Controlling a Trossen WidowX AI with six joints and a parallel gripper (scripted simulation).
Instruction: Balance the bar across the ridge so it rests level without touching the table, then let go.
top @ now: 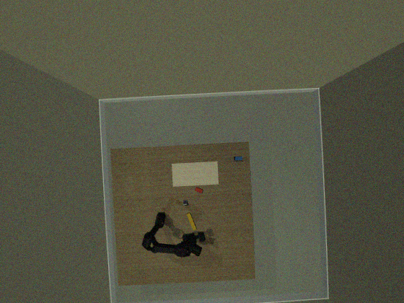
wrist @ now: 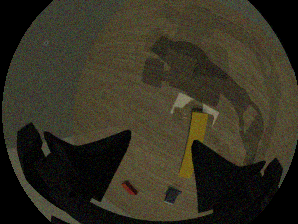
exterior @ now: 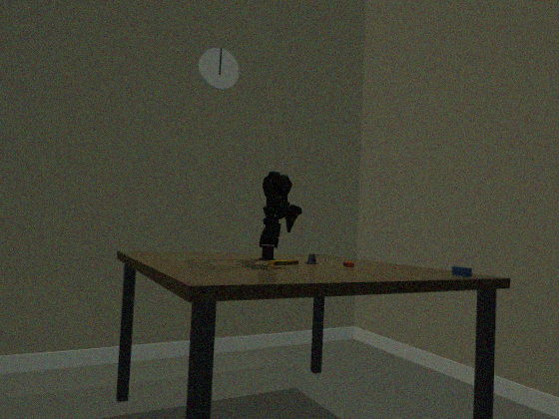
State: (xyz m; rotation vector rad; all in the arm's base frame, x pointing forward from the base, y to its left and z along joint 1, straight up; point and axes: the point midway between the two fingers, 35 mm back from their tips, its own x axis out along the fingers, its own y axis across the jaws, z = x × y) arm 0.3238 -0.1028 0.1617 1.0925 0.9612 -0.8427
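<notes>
The yellow bar is 60 mm behind my gripper tip, 40 mm to the left of it and 120 mm below it. The rest, counted from my gripper tip: blue block 400 mm ahead, 610 mm to the left, 110 mm below; then red block 30 mm ahead, 330 mm to the left, 120 mm below.
</notes>
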